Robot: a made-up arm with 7 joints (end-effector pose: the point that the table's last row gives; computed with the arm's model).
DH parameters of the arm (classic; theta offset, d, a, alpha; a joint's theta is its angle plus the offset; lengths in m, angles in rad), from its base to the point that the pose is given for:
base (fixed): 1.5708 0.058 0 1.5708
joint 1: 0 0.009 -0.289 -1.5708
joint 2: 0 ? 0.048 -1.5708
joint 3: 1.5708 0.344 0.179 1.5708
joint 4: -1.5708 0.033 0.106 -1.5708
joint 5: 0 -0.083 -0.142 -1.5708
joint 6: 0 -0.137 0.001 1.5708
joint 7: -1.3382 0 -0.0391 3.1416
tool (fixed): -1.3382 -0.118 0 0
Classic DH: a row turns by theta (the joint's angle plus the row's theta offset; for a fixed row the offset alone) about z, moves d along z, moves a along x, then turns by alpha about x.
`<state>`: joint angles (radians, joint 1 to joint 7).
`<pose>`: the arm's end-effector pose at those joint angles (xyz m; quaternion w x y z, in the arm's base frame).
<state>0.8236 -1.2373 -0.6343 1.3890 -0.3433 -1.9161 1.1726</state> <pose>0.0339 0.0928 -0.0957 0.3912 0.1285 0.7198 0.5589</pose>
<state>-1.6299 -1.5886 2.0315 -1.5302 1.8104 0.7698 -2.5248</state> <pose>0.1342 -0.2993 0.0145 0.3659 0.7538 -0.5169 0.1753</pose>
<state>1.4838 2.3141 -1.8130 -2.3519 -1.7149 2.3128 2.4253</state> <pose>0.0123 0.1076 -0.7974 0.7872 -0.4724 -0.2083 -0.3373</pose>
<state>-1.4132 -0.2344 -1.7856 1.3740 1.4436 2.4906 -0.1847</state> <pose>-0.0389 -0.0290 -0.0309 0.6770 -0.5567 -0.4581 0.1479</pose>
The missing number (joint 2, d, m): -0.226
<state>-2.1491 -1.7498 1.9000 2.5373 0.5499 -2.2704 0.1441</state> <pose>-0.2587 -0.2863 0.2634 0.0534 0.9541 -0.1733 0.2383</pose>
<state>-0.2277 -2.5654 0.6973 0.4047 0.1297 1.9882 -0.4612</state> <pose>0.2430 -0.3339 -0.2511 0.4260 -0.7446 0.2047 -0.4715</pose>
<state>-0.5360 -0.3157 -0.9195 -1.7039 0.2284 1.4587 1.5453</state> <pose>-0.2957 -0.0321 -0.0704 0.2982 -0.5910 0.7399 0.1198</pose>
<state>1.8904 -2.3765 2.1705 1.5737 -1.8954 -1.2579 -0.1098</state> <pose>0.1919 -0.1031 -0.0341 0.7791 -0.4923 -0.3559 -0.1548</pose>
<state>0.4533 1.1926 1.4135 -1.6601 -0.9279 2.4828 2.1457</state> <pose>-0.0049 -0.5812 -0.6217 0.1204 0.3233 0.2482 0.9052</pose>
